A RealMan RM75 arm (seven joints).
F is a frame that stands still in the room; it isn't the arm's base.
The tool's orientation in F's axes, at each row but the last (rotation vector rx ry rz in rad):
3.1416, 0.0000, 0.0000
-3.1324, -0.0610, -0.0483
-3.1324, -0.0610, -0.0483
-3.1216, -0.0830, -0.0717
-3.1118, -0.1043, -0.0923
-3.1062, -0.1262, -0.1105
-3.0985, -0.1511, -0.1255
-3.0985, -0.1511, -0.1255
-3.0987, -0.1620, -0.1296
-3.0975, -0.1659, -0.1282
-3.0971, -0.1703, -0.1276
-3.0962, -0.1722, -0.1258
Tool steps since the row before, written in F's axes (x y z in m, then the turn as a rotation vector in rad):
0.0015, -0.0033, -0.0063, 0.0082, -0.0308, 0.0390
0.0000, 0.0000, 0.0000, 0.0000, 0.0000, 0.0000
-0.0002, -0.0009, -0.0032, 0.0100, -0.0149, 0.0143
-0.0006, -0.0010, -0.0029, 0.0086, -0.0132, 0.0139
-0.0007, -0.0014, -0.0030, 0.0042, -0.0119, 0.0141
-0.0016, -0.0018, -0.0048, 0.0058, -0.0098, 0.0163
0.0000, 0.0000, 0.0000, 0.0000, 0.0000, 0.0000
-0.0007, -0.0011, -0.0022, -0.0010, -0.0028, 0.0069
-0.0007, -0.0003, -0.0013, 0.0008, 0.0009, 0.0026
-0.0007, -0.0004, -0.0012, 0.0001, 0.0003, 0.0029
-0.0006, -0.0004, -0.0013, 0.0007, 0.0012, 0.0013
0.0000, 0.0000, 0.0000, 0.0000, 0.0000, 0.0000
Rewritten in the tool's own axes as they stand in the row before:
0.0015, 0.0033, 0.0063, 0.0082, 0.0308, -0.0390
0.0000, 0.0000, 0.0000, 0.0000, 0.0000, 0.0000
-0.0003, 0.0009, 0.0032, 0.0099, 0.0152, -0.0141
-0.0008, 0.0010, 0.0028, 0.0085, 0.0134, -0.0137
-0.0010, 0.0014, 0.0029, 0.0042, 0.0118, -0.0142
-0.0021, 0.0018, 0.0046, 0.0062, 0.0098, -0.0162
0.0000, 0.0000, 0.0000, 0.0000, 0.0000, 0.0000
-0.0010, 0.0011, 0.0021, -0.0007, 0.0025, -0.0071
-0.0008, 0.0003, 0.0012, 0.0011, -0.0009, -0.0025
-0.0008, 0.0004, 0.0011, 0.0004, -0.0004, -0.0029
-0.0007, 0.0004, 0.0012, 0.0009, -0.0012, -0.0012
0.0000, 0.0000, 0.0000, 0.0000, 0.0000, 0.0000

